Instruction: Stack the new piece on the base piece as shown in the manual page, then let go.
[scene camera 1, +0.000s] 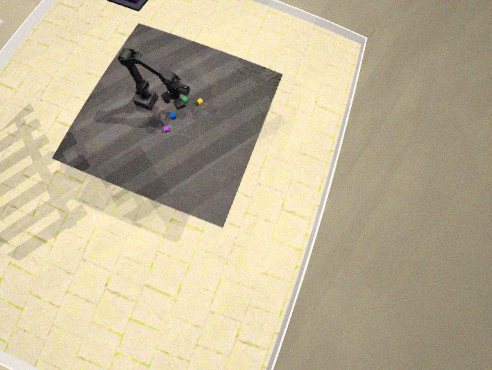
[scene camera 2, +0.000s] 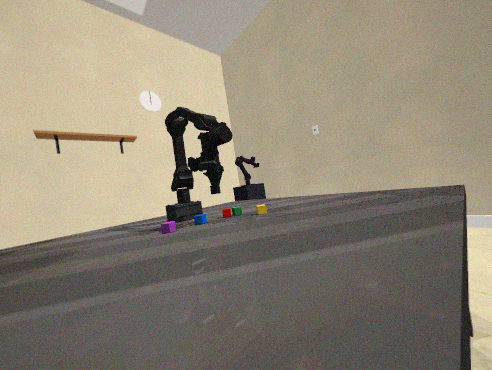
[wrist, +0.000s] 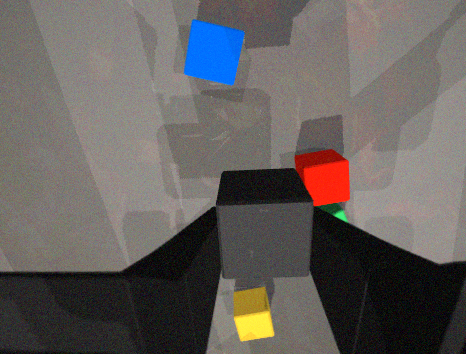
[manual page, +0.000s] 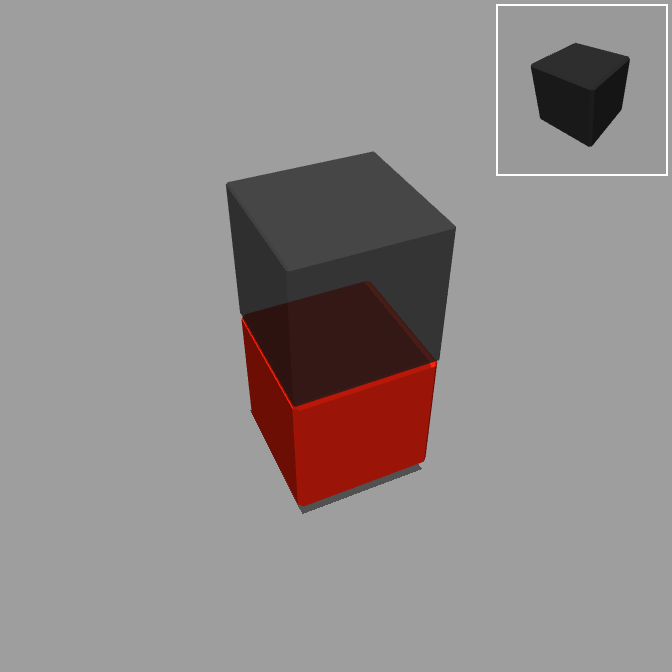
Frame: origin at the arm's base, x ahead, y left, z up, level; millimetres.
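Seen in the pictures: gripper, fingertip midpoint: (scene camera 1: 178, 102) (scene camera 2: 216, 190) (wrist: 260, 215); arm's base, link origin: (scene camera 1: 145, 95) (scene camera 2: 184, 203).
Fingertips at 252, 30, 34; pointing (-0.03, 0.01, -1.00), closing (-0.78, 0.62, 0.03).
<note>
Offsets run from my fingertips to a thing's top centre, as dx, dy, dz. Level surfaces: height alone.
My gripper (scene camera 1: 180, 104) (scene camera 2: 215, 191) (wrist: 260, 215) is shut on a dark grey cube {-1, -1, +22} (wrist: 265, 237) and holds it above the table, with the fingers pointing down. A red cube {-30, +50, -77} (scene camera 2: 227, 213) (wrist: 326, 181) stands close beside a green cube {-9, +85, -77} (scene camera 1: 185, 99) (scene camera 2: 237, 211) (wrist: 341, 215), which the right finger partly covers in the wrist view. The red cube is hidden in scene camera 1. A blue cube {-27, -65, -77} (scene camera 1: 173, 115) (scene camera 2: 200, 219) (wrist: 214, 52), a yellow cube {+96, +121, -77} (scene camera 1: 200, 101) (scene camera 2: 261, 209) (wrist: 254, 316) and a purple cube {-21, -178, -77} (scene camera 1: 166, 129) (scene camera 2: 168, 227) stand apart on the table.
The dark table top {dz -108} (scene camera 1: 200, 170) (scene camera 2: 300, 285) carries the arm's base (scene camera 1: 145, 99) (scene camera 2: 184, 211) and striped shadows. A second small arm on a dark block (scene camera 2: 249, 192) stands farther back. A wooden shelf (scene camera 2: 85, 136) and a clock (scene camera 2: 150, 101) hang on the wall.
</note>
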